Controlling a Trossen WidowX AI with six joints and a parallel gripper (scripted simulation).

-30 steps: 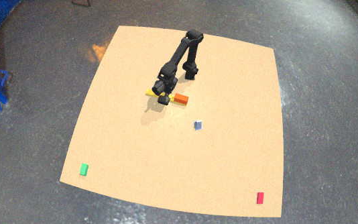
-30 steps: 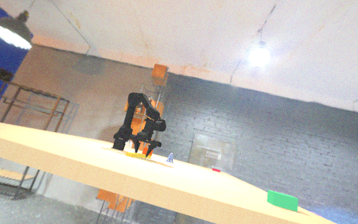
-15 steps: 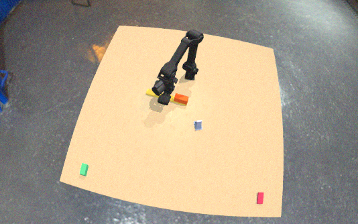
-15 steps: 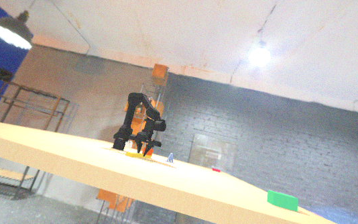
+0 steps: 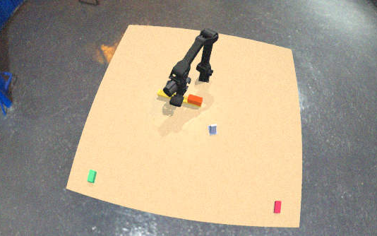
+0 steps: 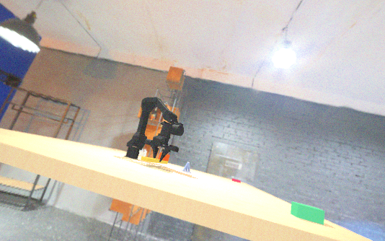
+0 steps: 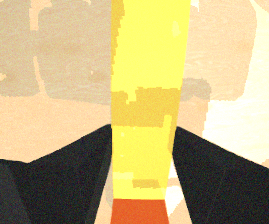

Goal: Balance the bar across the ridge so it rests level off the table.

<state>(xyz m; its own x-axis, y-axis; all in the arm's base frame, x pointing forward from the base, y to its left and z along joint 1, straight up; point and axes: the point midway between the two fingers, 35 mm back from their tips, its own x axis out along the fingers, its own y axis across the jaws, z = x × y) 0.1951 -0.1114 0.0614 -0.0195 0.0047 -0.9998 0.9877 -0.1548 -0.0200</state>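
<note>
Right now the blue ridge is 15 cm ahead of my gripper tip and 20 cm to the left of it. Round my gripper tip: pink block 55 cm ahead, 61 cm to the left, 2 cm below; green block 55 cm ahead, 39 cm to the right, 1 cm below.
</note>
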